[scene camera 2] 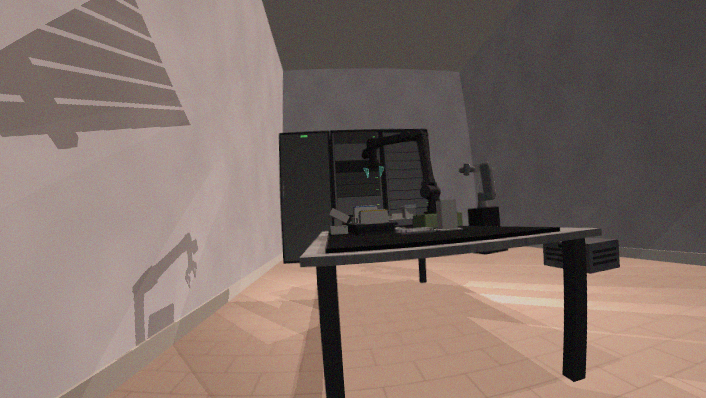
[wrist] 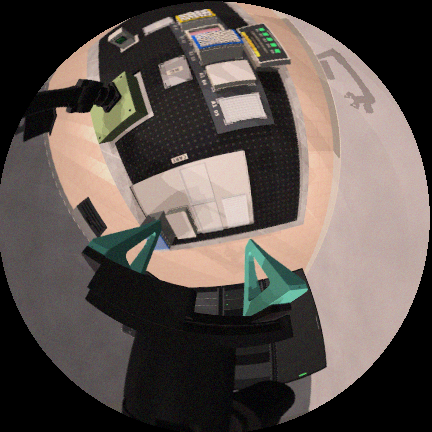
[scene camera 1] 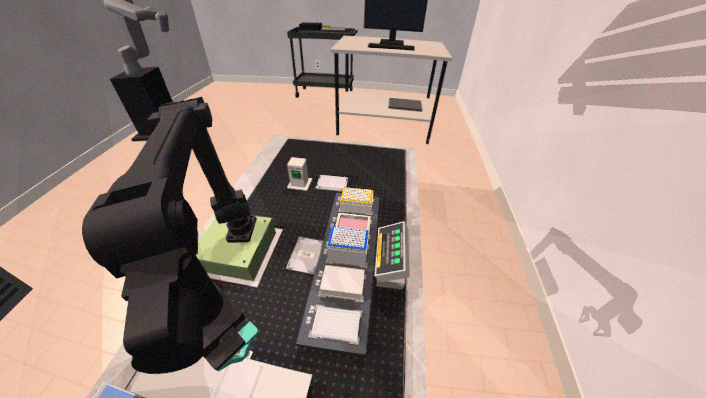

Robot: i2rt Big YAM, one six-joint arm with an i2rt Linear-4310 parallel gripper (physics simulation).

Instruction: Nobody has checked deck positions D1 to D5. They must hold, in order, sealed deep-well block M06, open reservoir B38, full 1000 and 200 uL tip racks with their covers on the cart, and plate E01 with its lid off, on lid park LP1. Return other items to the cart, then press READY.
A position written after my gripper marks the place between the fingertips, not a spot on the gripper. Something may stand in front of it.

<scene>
My gripper (scene camera 1: pixel 226 337) is open, holding nothing. Also in view: a yellow-topped tip box (scene camera 1: pixel 353 200) and a cart tray (scene camera 1: pixel 201 372).
My gripper shows as well in the wrist view (wrist: pixel 203 234). The cart tray is seen too in the wrist view (wrist: pixel 227 172).
</scene>
